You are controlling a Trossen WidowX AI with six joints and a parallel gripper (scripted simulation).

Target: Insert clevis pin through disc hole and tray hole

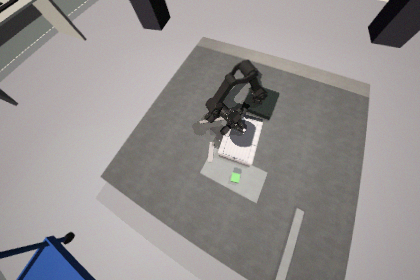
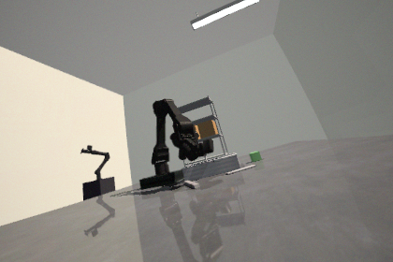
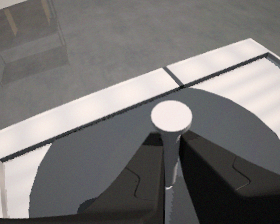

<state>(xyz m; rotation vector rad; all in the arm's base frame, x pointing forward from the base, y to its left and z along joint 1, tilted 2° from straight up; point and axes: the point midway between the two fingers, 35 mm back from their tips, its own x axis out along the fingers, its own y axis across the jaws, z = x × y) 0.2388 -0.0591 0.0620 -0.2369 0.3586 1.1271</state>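
My gripper tip is 10 mm above the steel clevis pin. The rest, counted from my gripper tip: steel tray 20 mm ahead, 10 mm to the right, 50 mm below; dark aluminium disc 30 mm below; green block 240 mm ahead, 10 mm to the left, 70 mm below.
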